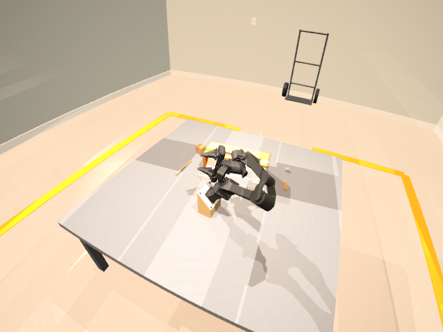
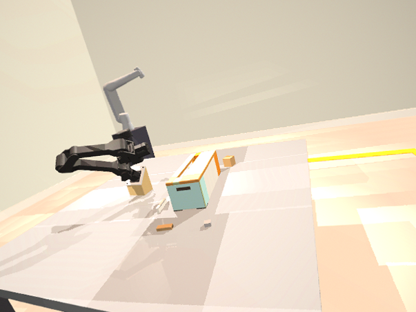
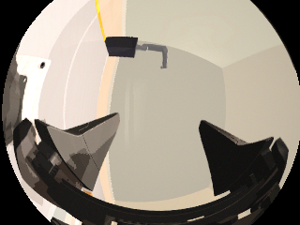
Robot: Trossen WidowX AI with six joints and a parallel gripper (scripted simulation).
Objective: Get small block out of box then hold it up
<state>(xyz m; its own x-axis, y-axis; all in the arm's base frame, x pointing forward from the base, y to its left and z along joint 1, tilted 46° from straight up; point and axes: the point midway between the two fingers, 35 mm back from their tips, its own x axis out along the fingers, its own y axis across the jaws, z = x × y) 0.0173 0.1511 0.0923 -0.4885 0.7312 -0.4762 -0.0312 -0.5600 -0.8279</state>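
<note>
My gripper tip is 320 mm short of the box, 210 mm above it and 50 mm to the left of it. Round my gripper tip: tan cube: 420 mm ahead, 250 mm to the left, 250 mm below; thin stick: 270 mm below, 250 mm to the left, 220 mm ahead; flat orange piece: 360 mm to the right, 360 mm ahead, 270 mm below.
</note>
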